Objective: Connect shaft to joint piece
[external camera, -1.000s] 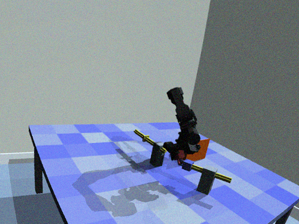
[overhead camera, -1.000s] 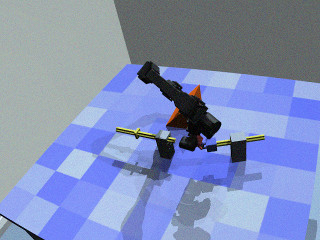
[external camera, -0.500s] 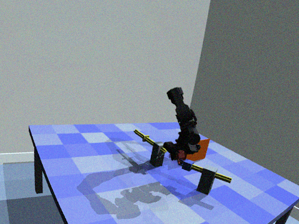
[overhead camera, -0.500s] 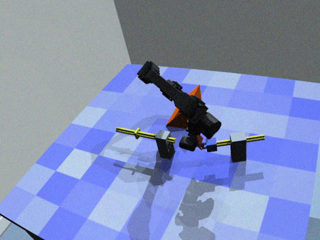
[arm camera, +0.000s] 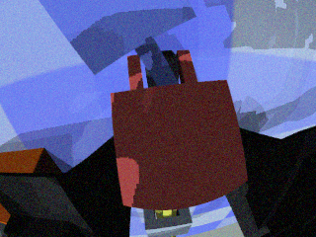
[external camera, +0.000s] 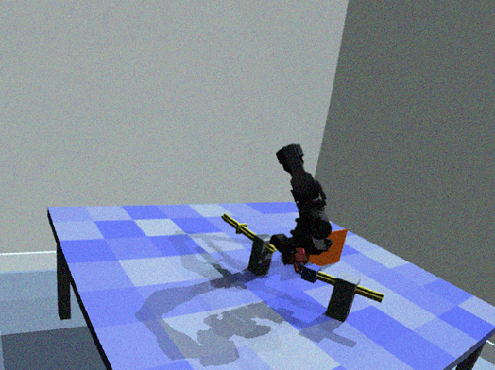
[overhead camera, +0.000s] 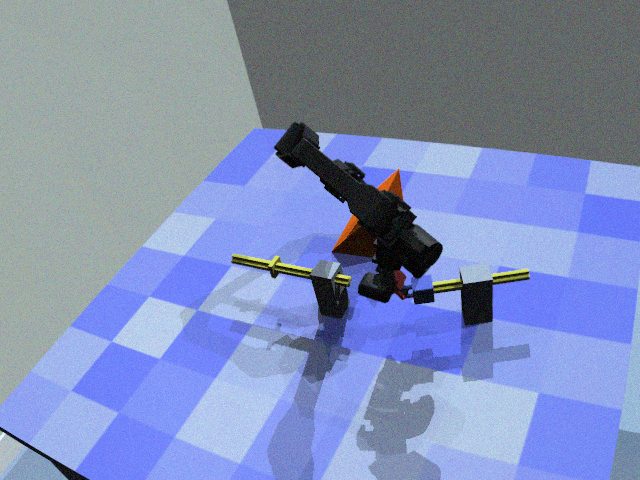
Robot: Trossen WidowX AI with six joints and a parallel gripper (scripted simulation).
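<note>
Now: gripper tip 2 cm to the right of the red square joint piece and 3 cm below it.
</note>
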